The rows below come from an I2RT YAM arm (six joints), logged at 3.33 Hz.
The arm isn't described. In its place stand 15 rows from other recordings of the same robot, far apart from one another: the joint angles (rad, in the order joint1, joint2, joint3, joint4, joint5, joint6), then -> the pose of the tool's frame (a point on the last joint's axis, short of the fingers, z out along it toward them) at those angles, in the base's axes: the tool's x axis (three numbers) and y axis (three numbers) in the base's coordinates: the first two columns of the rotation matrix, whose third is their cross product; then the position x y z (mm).
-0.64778, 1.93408, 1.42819, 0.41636, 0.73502, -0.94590 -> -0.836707, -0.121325, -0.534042, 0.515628, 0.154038, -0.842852, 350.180, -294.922, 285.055
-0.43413, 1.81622, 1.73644, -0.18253, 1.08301, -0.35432 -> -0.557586, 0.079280, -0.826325, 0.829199, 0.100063, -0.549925, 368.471, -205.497, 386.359
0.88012, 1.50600, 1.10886, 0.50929, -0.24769, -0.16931 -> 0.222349, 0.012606, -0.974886, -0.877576, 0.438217, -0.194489, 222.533, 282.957, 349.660
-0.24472, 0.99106, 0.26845, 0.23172, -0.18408, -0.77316 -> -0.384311, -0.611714, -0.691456, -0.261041, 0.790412, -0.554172, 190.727, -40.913, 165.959
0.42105, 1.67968, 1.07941, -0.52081, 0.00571, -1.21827 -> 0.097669, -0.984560, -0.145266, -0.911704, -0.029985, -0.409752, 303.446, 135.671, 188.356
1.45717, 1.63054, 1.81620, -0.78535, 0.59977, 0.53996 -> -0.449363, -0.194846, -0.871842, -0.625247, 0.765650, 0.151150, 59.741, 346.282, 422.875
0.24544, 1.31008, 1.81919, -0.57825, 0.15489, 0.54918 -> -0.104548, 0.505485, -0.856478, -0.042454, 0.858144, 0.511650, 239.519, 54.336, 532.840
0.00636, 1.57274, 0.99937, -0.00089, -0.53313, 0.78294 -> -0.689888, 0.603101, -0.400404, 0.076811, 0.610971, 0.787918, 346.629, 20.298, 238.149
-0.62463, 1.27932, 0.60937, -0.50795, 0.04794, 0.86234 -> -0.032720, 0.958640, -0.282734, 0.958800, 0.109977, 0.261931, 173.716, -127.339, 160.055
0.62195, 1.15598, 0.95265, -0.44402, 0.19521, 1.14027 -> -0.609681, 0.659831, -0.439218, 0.259363, 0.689680, 0.676072, 209.287, 141.533, 298.714
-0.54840, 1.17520, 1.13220, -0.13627, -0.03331, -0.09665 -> -0.199034, 0.008572, -0.979955, 0.476084, 0.874880, -0.089042, 233.961, -141.539, 386.985
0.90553, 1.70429, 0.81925, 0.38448, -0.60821, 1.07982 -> -0.981950, -0.079095, -0.171811, -0.189074, 0.385865, 0.902973, 198.357, 285.776, 173.998
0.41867, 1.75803, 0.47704, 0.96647, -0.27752, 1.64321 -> -0.606922, 0.779829, 0.153335, 0.327410, 0.069530, 0.942321, 269.740, 130.704, 121.766
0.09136, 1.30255, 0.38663, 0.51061, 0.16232, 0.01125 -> -0.391983, -0.024763, -0.919639, 0.062275, 0.996630, -0.053380, 246.620, 16.817, 167.258
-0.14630, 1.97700, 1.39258, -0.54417, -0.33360, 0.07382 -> -0.891785, 0.201846, -0.404942, 0.065062, 0.942884, 0.326705, 405.158, -47.918, 173.607
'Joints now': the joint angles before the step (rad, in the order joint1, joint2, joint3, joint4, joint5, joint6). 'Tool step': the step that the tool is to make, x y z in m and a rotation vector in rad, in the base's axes. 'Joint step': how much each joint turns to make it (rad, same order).
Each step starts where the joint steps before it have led.
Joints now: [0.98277, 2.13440, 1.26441, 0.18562, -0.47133, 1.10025]
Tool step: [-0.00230, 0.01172, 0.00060, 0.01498, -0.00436, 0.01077]
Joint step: [0.01871, 0.02534, 0.03847, 0.00611, 0.00336, 0.00954]
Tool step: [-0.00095, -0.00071, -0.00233, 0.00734, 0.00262, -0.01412]
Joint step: [0.00152, 0.00114, -0.01393, 0.02706, 0.00859, 0.01615]
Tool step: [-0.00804, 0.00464, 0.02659, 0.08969, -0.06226, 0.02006]
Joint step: [0.02066, -0.05749, -0.01306, 0.06259, 0.00351, -0.00459]
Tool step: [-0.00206, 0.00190, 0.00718, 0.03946, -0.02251, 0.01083]
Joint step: [0.00568, -0.01159, -0.00442, 0.03748, -0.00505, -0.00174]
